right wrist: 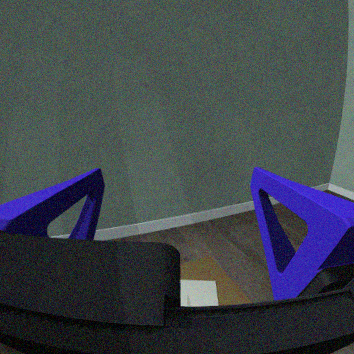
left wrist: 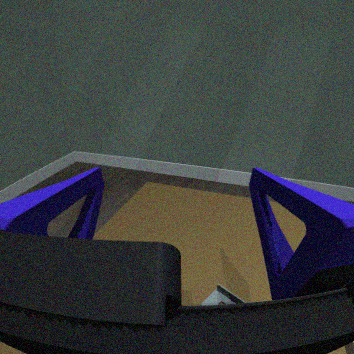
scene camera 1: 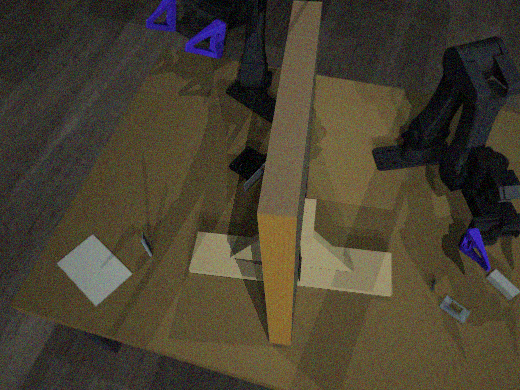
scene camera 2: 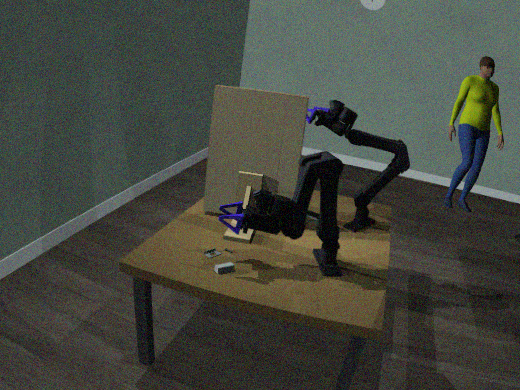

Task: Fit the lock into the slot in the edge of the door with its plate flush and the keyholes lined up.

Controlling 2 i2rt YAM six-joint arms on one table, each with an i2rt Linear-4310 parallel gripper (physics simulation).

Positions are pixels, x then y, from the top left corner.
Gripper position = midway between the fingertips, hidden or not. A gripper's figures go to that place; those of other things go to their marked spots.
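Scene:
Wooden door (scene camera 1: 280, 211), 0.51 m from the lens. Marked spots on the door and the black lock (scene camera 1: 254, 166), 0.71 m apart. My right gripper (scene camera 1: 165, 35), 0.86 m from the lens. White square sheet (scene camera 1: 91, 266), 1.18 m from the lens. Black lock, 1.21 m from the lens.

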